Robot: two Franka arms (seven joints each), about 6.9 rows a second.
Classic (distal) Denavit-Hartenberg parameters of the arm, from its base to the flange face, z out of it. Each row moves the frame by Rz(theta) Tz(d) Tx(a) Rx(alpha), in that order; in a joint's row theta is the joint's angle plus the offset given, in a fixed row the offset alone. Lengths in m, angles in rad.
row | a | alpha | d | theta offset
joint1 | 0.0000 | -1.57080 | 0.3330 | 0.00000
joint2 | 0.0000 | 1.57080 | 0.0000 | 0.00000
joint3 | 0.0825 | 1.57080 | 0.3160 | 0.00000
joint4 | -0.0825 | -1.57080 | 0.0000 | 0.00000
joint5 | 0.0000 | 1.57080 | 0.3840 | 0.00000
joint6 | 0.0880 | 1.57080 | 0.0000 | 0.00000
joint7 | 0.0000 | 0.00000 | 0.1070 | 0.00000
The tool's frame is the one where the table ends.
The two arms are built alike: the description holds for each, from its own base.
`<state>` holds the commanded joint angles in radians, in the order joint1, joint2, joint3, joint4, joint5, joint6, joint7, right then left.
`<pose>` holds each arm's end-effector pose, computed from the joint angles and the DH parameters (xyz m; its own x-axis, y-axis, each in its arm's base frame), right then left.
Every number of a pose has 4 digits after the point.
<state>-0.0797 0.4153 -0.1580 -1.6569 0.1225 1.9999 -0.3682 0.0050 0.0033 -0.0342 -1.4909 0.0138 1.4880 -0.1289</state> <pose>0.6451 -0.1375 0.3664 0.9950 0.0882 -0.0466 0.0851 -0.9942 -0.0654 0.5473 -0.0144 0.6528 0.9949 0.1007 -0.0044 0.1006 -0.9948 -0.0143</pose>
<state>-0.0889 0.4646 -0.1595 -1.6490 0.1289 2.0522 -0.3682 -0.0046 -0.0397 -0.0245 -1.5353 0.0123 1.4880 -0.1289</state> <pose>0.6521 -0.1461 0.3419 0.9967 0.0726 -0.0372 0.0704 -0.9959 -0.0568 0.5336 -0.0144 0.6555 0.9949 0.1007 -0.0058 0.1006 -0.9948 -0.0141</pose>
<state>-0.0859 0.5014 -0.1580 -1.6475 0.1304 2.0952 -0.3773 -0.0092 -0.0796 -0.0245 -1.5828 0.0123 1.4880 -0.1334</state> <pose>0.6576 -0.1447 0.3216 0.9960 0.0834 -0.0311 0.0818 -0.9954 -0.0489 0.5208 -0.0167 0.6545 0.9948 0.1006 -0.0132 0.1004 -0.9948 -0.0161</pose>
